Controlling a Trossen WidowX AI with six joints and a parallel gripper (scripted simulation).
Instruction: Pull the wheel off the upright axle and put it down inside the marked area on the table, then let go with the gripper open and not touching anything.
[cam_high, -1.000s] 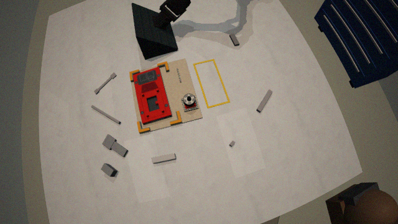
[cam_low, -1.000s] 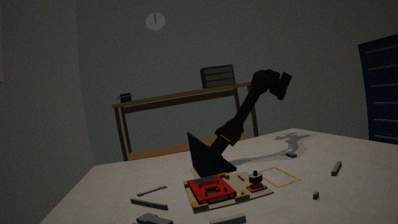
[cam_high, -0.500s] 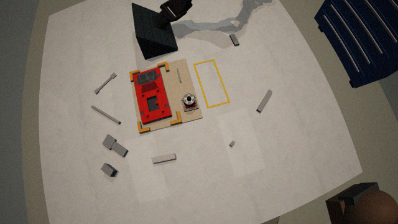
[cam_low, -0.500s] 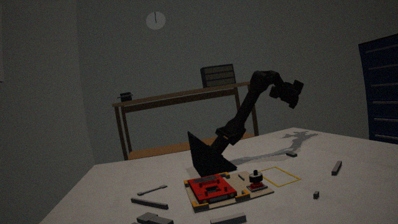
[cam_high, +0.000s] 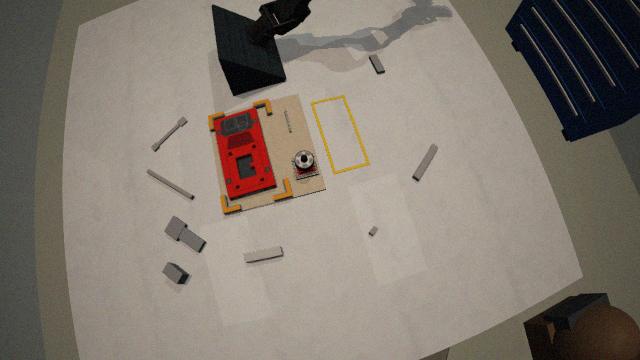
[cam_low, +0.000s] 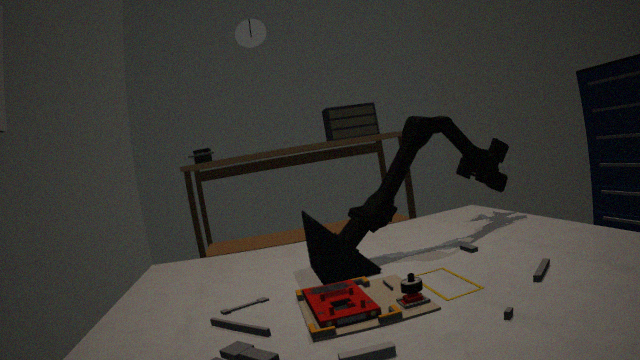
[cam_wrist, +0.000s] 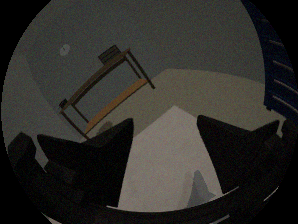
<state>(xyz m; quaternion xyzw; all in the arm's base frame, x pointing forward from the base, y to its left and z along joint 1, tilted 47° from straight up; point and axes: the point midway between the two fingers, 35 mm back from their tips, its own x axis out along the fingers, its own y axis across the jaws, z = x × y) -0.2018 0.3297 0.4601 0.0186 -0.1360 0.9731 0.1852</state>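
My gripper tip is now 60 cm short of the dark wheel, 54 cm to the left of it and 9 cm above it.
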